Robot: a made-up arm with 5 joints.
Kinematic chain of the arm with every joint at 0, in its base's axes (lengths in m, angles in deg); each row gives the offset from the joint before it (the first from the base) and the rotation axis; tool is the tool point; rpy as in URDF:
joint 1: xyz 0.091 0 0.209 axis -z
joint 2: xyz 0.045 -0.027 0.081 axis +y
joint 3: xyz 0.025 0 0.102 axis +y
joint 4: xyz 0.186 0 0.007 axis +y
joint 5: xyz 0.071 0.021 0 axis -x
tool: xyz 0 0 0 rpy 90 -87.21 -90
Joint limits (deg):
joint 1: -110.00..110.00
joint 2: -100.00..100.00
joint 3: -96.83..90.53
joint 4: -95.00..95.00
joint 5: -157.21..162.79
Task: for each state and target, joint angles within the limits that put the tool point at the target. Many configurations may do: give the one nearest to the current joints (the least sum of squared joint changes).
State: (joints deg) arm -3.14 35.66 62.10 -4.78 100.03
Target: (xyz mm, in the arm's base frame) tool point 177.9 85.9 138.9
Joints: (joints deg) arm -47.48 2.17 76.98 5.73 100.03
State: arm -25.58 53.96 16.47 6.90 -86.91
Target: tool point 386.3 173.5 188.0
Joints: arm -31.44 46.70 -8.33 -0.32 -86.91
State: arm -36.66 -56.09 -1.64 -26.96 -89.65
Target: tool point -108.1 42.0 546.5
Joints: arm 13.60 -70.15 -52.69 -16.90 -89.65
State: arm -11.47 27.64 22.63 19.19 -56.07
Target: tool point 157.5 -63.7 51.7
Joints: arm 40.03 70.85 29.60 15.29 -56.07
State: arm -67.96 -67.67 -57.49 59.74 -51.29
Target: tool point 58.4 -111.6 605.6
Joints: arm -70.76 -50.30 -68.07 25.11 -51.29
